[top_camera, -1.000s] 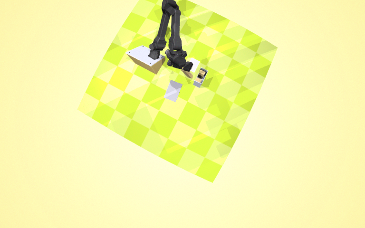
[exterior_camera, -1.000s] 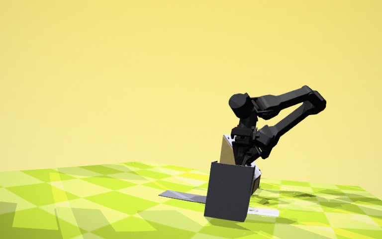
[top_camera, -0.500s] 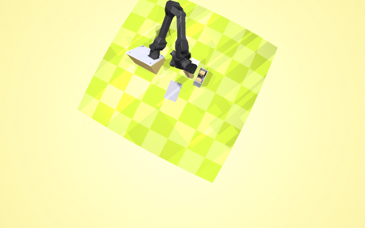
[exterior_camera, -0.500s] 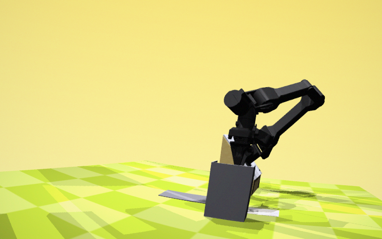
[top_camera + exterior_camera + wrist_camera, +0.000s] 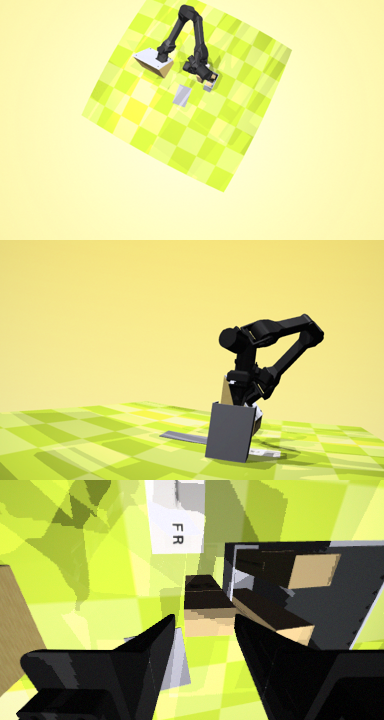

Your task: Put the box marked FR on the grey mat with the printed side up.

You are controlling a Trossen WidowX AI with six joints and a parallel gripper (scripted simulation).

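My gripper tip is 17 cm to the left of the grey mat, 11 cm above it and 3 cm past it. From my gripper tip the other things lie so: thin white slab (11 cm below, 9 cm to the left, 2 cm behind).
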